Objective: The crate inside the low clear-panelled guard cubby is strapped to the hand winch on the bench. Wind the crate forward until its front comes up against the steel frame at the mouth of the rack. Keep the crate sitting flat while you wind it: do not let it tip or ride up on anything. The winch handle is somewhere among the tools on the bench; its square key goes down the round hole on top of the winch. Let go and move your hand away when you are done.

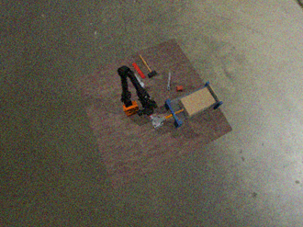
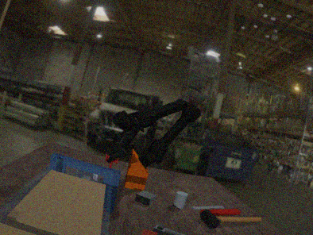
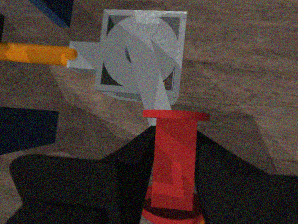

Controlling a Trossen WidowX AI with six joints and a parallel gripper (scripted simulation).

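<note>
Right now my gripper tip is 3 cm above the winch handle, 2 cm to the left of it and 1 cm short of it. From my gripper tip the other things lie so: blue steel frame 19 cm ahead, 9 cm to the right, 3 cm below; winch 10 cm below, 9 cm to the right, 2 cm ahead; red knob 1 cm to the left.
</note>
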